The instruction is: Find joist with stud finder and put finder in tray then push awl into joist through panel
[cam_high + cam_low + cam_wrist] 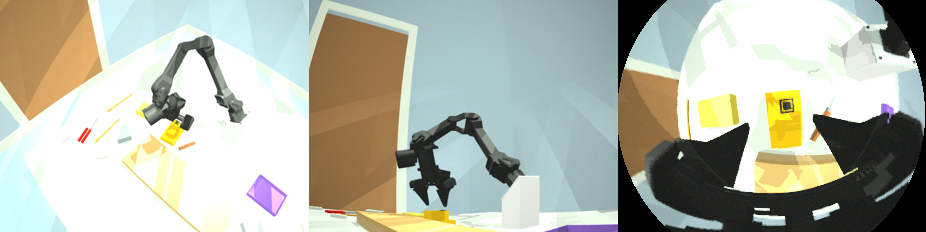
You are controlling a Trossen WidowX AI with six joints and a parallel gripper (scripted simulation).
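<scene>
My gripper tip is now 30 mm above the yellow stud finder, 10 mm to the right of it and 10 mm past it. From my gripper tip the other things lie so: purple tray 540 mm to the left, 90 mm behind, 60 mm below; then awl 120 mm to the left, 70 mm below, 30 mm behind; then yellow block 150 mm to the right, 60 mm below, 20 mm ahead.
</scene>
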